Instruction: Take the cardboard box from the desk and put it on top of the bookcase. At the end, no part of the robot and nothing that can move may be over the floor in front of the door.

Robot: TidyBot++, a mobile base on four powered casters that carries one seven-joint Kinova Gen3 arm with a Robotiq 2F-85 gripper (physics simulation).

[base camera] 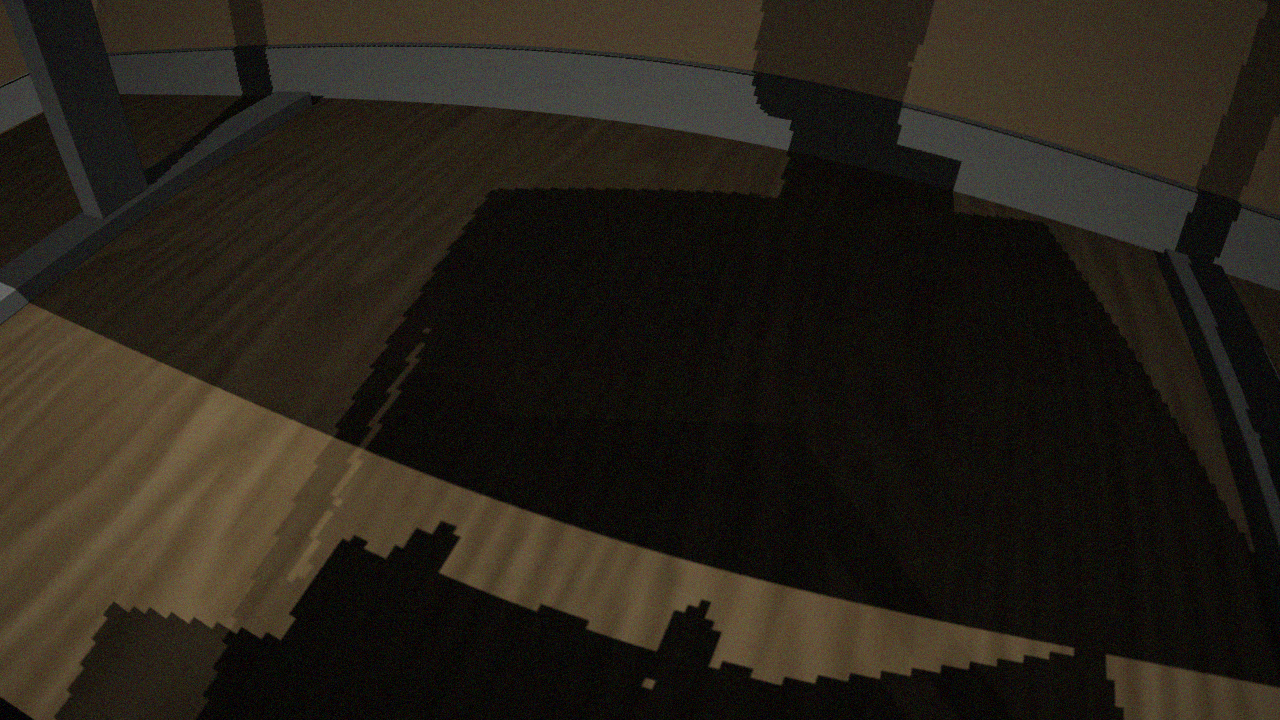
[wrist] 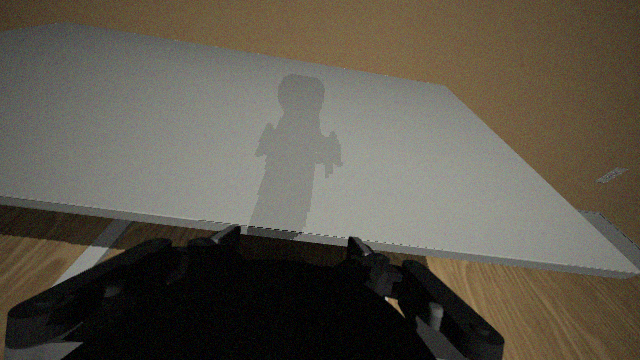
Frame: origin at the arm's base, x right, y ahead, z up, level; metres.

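Seen in the pictures: gripper, fingertip midpoint: (wrist: 294, 243).
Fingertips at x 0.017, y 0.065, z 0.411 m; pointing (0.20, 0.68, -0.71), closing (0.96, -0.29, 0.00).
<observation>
Pixels of each thing's top centre, then the offset from my fingertips to it. "spot": a spot on its surface instead. Level surfaces: height alone.
- wide light-grey top, its level: dz -0.088 m
- foot, surface spot: (base camera: 76, 107) spot: dz -0.644, dx -0.661, dy +0.667 m
- wooden floor, its level: dz -0.808 m
- small pale patch, surface spot: (wrist: 611, 175) spot: dz -0.405, dx +1.929, dy +0.231 m
The desk shows in the wrist view as a wide light-grey top (wrist: 425, 165), with its near edge running just beyond my fingertips. In the base camera view its grey leg and foot (base camera: 76, 107) stand at the left. My gripper (wrist: 294, 243) is open, with nothing between its fingers, and its black body fills the bottom middle of the wrist view. A shadow of the arm and gripper lies across the desk top. The cardboard box, the bookcase and the door do not show in either view.
In the base camera view, a second grey foot (base camera: 1230, 385) is at the right and a grey baseboard (base camera: 501, 85) runs along the tan wall (base camera: 537, 26). The wooden floor (base camera: 205, 402) (wrist: 500, 300) is partly in deep shadow. A small pale patch (wrist: 611, 175) shows at the right of the wrist view.
</observation>
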